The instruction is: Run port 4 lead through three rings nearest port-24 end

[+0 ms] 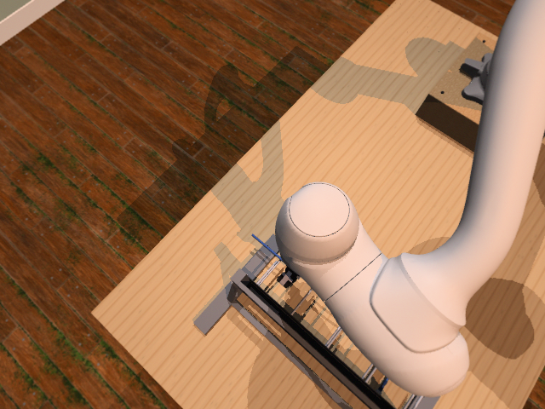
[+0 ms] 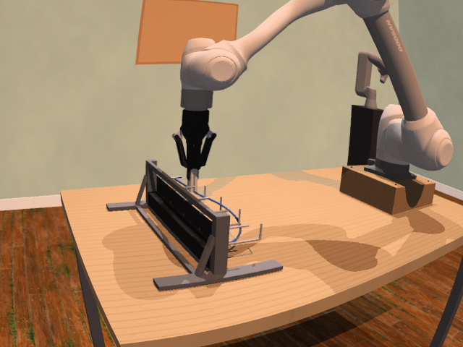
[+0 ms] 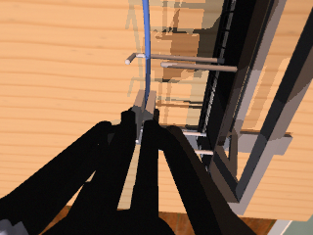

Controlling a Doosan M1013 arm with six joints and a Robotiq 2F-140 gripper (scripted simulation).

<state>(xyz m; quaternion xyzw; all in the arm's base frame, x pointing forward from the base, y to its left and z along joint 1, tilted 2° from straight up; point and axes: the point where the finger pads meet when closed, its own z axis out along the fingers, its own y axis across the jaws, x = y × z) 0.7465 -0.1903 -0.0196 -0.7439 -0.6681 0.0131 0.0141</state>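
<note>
The lead end lies 1 cm behind my hand, 14 cm to the right of it and 4 cm below it. Also, from my hand: dark grey rack (12 cm ahead, 14 cm to the left, 3 cm below).
</note>
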